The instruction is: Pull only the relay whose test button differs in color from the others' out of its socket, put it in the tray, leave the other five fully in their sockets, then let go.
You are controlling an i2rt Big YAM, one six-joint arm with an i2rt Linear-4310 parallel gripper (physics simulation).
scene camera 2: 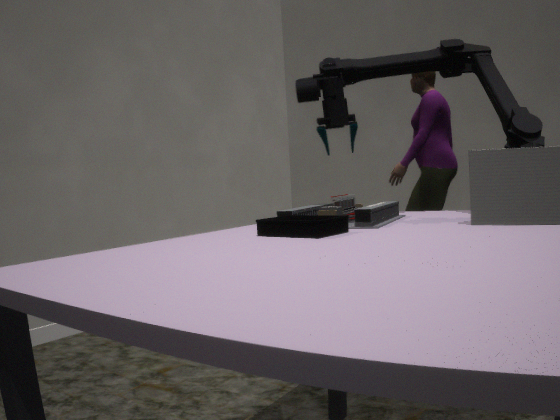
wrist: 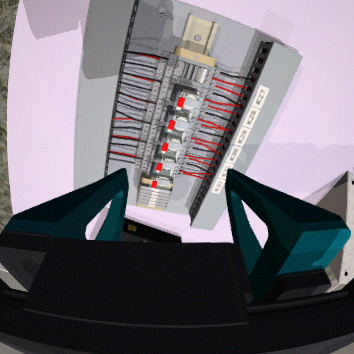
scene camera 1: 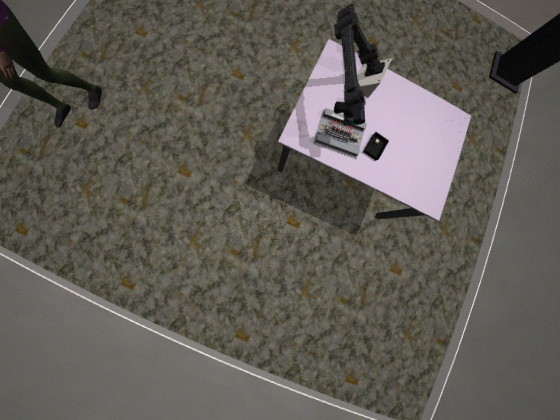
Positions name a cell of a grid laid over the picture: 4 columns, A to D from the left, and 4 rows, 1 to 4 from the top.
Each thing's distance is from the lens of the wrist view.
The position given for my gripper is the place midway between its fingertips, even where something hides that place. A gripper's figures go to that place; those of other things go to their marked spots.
my gripper (wrist: B2): 0.13 m
grey panel (wrist: C1): 0.30 m
